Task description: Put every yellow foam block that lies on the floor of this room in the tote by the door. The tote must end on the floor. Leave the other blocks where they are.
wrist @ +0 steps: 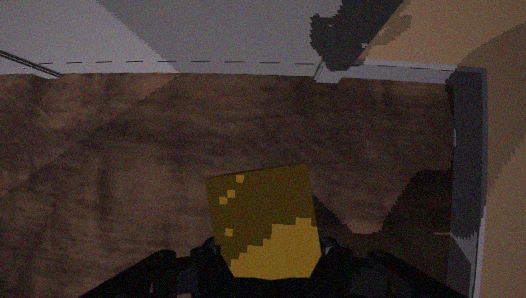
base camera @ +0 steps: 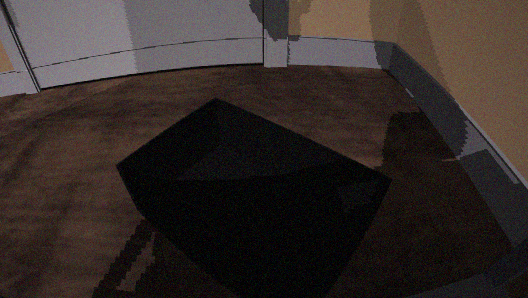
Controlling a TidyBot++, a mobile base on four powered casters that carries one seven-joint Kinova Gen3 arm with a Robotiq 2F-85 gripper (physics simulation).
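Places are measured from the arm's base along level axes (x back, y right, z up), in millimetres.
Pixels of known places: gripper, fingertip midpoint: (wrist: 270,243).
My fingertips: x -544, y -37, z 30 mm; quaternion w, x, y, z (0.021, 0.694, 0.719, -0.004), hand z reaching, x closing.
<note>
For each thing: its top centre in the pictures, then the offset to it from my fingertips. "pt": a spot on its surface instead.
- tote, top centre: (base camera: 246,174) dx +216, dy +36, dz -327 mm
- yellow foam block, top centre: (wrist: 267,249) dx -10, dy -1, dz +35 mm
- pale door, surface spot: (wrist: 225,35) pt dx -286, dy -97, dz -224 mm
- grey baseboard, surface spot: (base camera: 430,105) pt dx -25, dy +479, dz -395 mm
The tote (base camera: 260,200), a black open box, stands on the wooden floor in the middle of the base camera view, turned at an angle, near the door. Its inside is very dark, so I cannot tell what lies in it. The tote does not show in the wrist view. My gripper (wrist: 270,243) is shut on a yellow foam block (wrist: 265,215), which shows between its fingers at the bottom middle of the wrist view. The gripper and the block do not show in the base camera view.
A pale door (base camera: 195,25) (wrist: 225,35) is behind the floor. A tan wall (base camera: 480,65) (wrist: 510,150) with a grey baseboard (base camera: 430,105) (wrist: 469,150) runs along the right and meets the back wall in a corner. Dark shadows lie on the floor by the right wall.
</note>
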